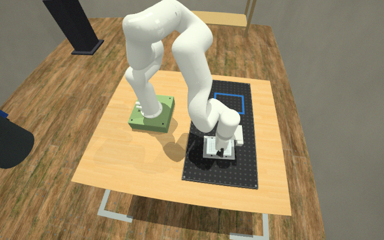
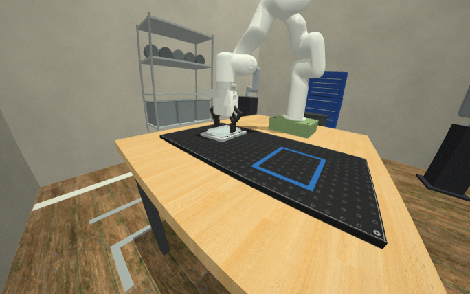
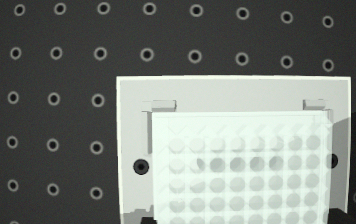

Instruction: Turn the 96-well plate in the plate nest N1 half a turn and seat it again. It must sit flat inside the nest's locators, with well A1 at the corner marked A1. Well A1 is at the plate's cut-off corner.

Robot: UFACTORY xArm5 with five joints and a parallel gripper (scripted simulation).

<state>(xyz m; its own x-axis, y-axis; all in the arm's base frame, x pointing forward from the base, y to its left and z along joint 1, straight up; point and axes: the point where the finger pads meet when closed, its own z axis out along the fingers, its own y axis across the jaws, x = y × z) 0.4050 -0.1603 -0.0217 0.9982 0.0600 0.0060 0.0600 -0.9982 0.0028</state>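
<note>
Right now my hand is 2 cm above the plate nest N1. The rest, counted from my hand: white 96-well plate 1 cm below.
</note>
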